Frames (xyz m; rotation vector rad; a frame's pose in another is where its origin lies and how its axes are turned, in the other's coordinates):
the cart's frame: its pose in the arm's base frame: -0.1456 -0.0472 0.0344 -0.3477 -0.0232 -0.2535
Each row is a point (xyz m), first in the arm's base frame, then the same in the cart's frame.
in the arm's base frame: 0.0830 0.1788 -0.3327
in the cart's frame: 0.1425 0.3851 -0.2635
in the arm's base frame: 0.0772 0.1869 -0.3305
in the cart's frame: 0.1351 0.3903 -0.2588
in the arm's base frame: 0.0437 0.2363 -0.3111
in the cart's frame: 0.0920 0.4204 -0.2245
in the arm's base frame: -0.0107 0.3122 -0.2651
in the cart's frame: 0.0240 0.4604 -0.1566
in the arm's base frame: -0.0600 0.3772 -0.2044
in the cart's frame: -0.0355 0.4869 -0.0785
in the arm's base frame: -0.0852 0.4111 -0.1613
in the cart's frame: -0.0652 0.4970 -0.0269
